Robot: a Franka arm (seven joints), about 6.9 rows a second.
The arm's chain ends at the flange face. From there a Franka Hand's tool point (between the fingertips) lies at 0.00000 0.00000 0.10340 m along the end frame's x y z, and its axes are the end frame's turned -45 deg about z.
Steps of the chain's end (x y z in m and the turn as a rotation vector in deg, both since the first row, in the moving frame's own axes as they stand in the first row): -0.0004, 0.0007, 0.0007, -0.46, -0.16, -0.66; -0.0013, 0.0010, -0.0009, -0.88, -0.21, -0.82; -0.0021, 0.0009, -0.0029, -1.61, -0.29, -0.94; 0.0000, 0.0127, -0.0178, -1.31, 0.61, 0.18; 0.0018, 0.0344, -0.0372, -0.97, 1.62, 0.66; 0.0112, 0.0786, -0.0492, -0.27, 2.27, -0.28; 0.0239, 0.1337, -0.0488, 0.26, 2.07, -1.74
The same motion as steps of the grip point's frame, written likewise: -0.0016, 0.0006, 0.0007, -0.21, -0.44, -0.66; -0.0030, 0.0007, -0.0009, -0.47, -0.77, -0.82; -0.0045, 0.0009, -0.0029, -0.93, -1.34, -0.94; -0.0099, 0.0114, -0.0178, -1.36, -0.49, 0.18; -0.0222, 0.0289, -0.0373, -1.83, 0.46, 0.66; -0.0451, 0.0667, -0.0493, -1.80, 1.41, -0.28; -0.0746, 0.1137, -0.0489, -1.28, 1.65, -1.74
